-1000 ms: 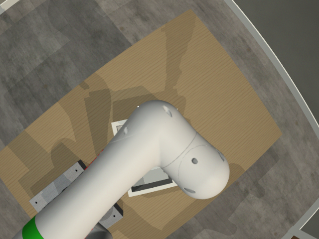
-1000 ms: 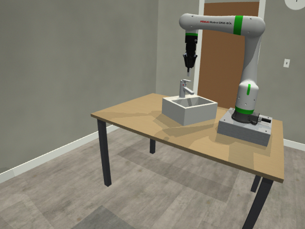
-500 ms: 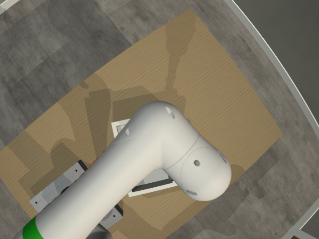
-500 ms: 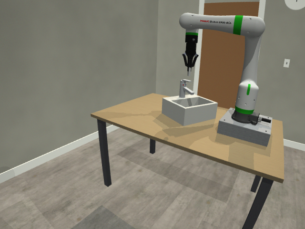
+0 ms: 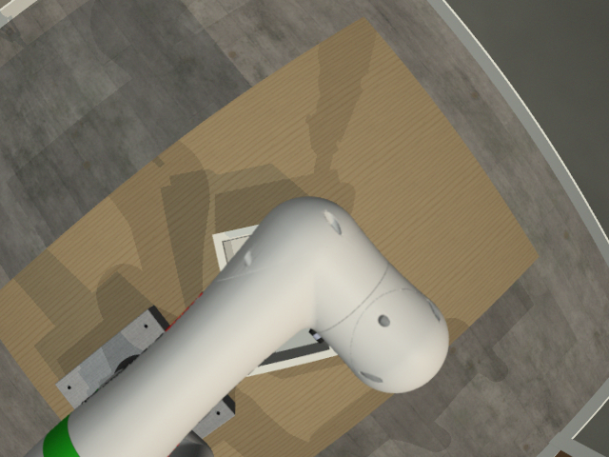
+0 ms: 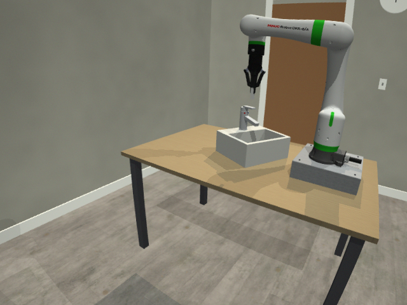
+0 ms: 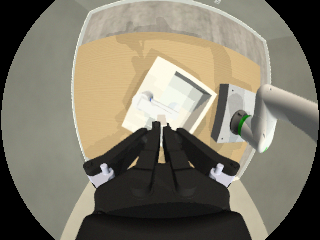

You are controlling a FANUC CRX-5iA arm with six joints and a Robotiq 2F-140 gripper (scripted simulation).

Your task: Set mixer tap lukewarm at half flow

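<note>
My gripper is now 20 mm short of the lever, 10 mm to the left of it and 90 mm above it. The rest, counted from my hand: white basin 50 mm behind, 20 mm to the left, 320 mm below; then mixer tap 40 mm ahead, 20 mm to the right, 130 mm below.
</note>
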